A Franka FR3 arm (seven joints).
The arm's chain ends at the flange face. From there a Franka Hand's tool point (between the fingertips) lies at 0.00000 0.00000 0.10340 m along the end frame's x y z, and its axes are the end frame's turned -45 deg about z.
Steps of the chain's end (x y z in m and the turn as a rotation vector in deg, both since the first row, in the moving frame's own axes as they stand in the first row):
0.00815, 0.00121, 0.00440, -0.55, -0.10, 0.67
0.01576, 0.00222, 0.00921, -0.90, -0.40, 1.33
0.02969, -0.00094, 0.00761, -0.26, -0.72, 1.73
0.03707, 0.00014, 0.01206, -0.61, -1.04, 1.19
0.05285, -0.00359, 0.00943, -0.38, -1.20, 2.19
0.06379, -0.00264, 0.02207, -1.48, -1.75, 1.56
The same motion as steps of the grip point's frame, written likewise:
0.00407, 0.00719, 0.00440, -0.32, -0.46, 0.67
0.00791, 0.01333, 0.00919, -0.35, -0.92, 1.33
0.02042, 0.01972, 0.00760, 0.33, -0.69, 1.73
0.02401, 0.02574, 0.01204, 0.30, -1.17, 1.19
0.03791, 0.03375, 0.00941, 0.58, -1.12, 2.19
0.04286, 0.04284, 0.02199, 0.19, -2.28, 1.56

